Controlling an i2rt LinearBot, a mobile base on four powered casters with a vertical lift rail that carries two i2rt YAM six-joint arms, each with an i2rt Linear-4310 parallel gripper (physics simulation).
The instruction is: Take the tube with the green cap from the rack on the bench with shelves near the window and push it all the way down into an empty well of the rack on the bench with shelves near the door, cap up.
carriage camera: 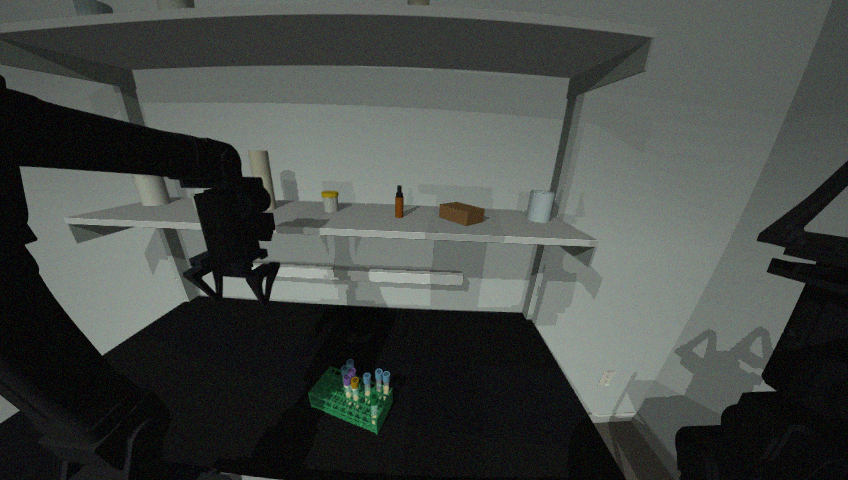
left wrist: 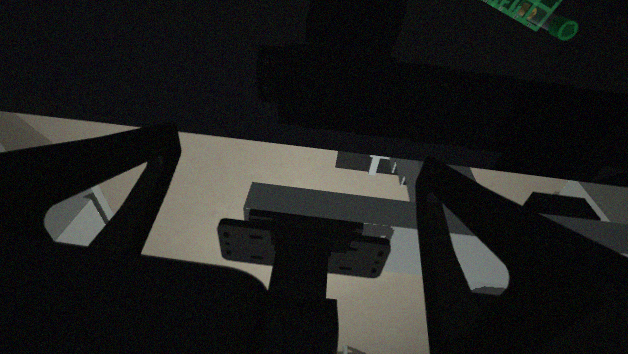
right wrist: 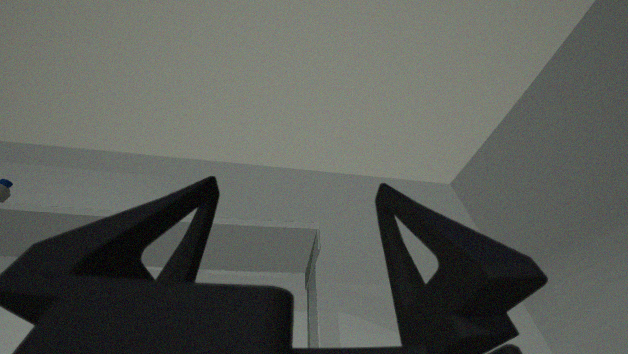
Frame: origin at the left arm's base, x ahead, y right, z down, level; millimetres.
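Where they show: left gripper, fingertip midpoint: point(carriage camera: 242, 302) point(left wrist: 300, 153); right gripper, fingertip midpoint: point(right wrist: 298, 188); left arm's base at its link origin: point(left wrist: 303, 246).
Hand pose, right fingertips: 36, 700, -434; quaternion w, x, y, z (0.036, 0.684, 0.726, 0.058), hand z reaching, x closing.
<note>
Each offset is from my right fingertips to the top centre of the thing, as dx, dy, dz. "spot": to the spot under its first point. Level surfaces: height alone.
A green rack point(carriage camera: 340, 412) point(left wrist: 538, 25) stands on the black bench top {dz +667} point(carriage camera: 476, 368). The tube with the green cap {+212, -463, +547} point(carriage camera: 374, 401) point(left wrist: 568, 30) stands upright at the rack's right front corner in the carriage view; its cap shows at the top right in the left wrist view. My left gripper point(carriage camera: 242, 300) point(left wrist: 300, 153) is open and empty, pointing down, high above the bench and to the left of the rack in the carriage view. My right gripper point(right wrist: 298, 188) is open and empty, far from the rack; it shows partly at the right edge in the carriage view. No second rack shows.
Tubes with blue {+266, -492, +547} point(carriage camera: 366, 378), purple {spot: +252, -538, +547} point(carriage camera: 346, 379) and orange {spot: +249, -517, +548} point(carriage camera: 354, 381) caps stand in the rack. Behind, a lower shelf point(carriage camera: 425, 235) holds a brown box {spot: +488, -263, +182} point(carriage camera: 461, 214), an amber bottle {spot: +525, -439, +175} point(carriage camera: 399, 206), a yellow-lidded jar {spot: +550, -653, +181} point(carriage camera: 330, 203) and a pale cup {spot: +546, -17, +159} point(carriage camera: 540, 206). An upper shelf {dz -228} point(carriage camera: 357, 44) hangs above.
</note>
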